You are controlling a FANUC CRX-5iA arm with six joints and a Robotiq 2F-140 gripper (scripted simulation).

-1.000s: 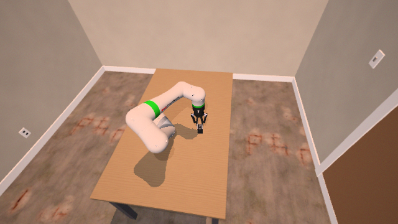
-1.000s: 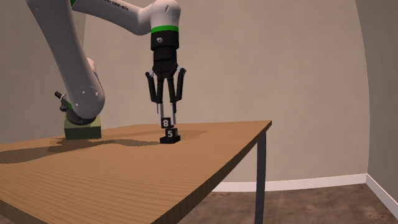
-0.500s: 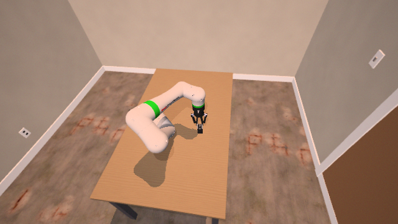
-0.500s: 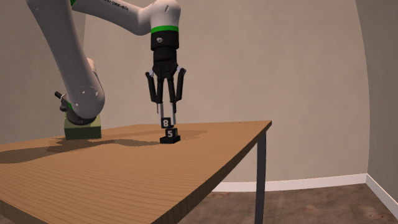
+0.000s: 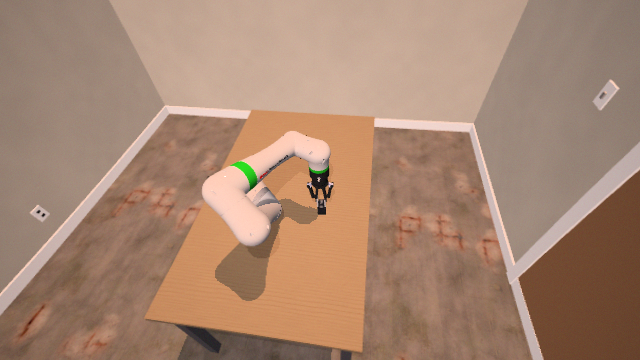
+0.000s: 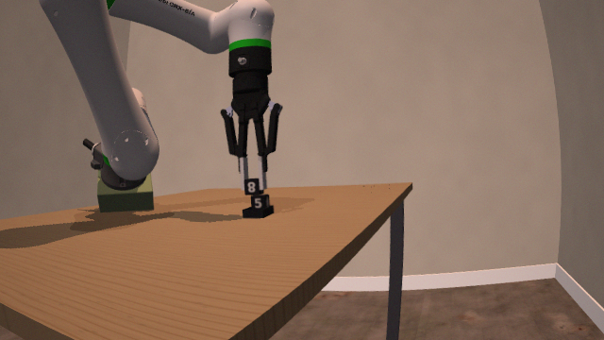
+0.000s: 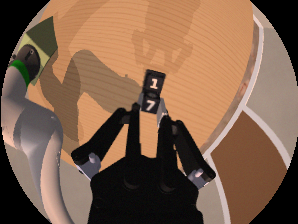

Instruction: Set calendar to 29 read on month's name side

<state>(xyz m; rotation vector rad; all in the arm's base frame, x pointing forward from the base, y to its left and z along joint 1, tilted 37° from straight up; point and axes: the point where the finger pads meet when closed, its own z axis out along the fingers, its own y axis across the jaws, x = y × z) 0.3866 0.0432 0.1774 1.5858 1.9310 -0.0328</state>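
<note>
Now: hand 8 cm above the black calendar tray and 2 cm to the right of it.
</note>
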